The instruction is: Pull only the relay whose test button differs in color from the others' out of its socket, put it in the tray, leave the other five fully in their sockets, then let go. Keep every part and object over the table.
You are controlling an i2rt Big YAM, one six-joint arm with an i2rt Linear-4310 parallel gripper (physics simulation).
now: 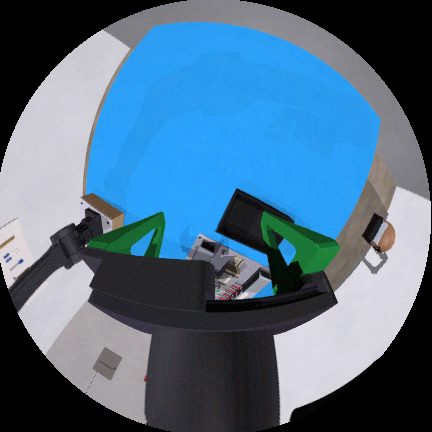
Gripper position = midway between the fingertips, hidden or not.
I see my gripper [212, 216] and a grey panel [248, 266].
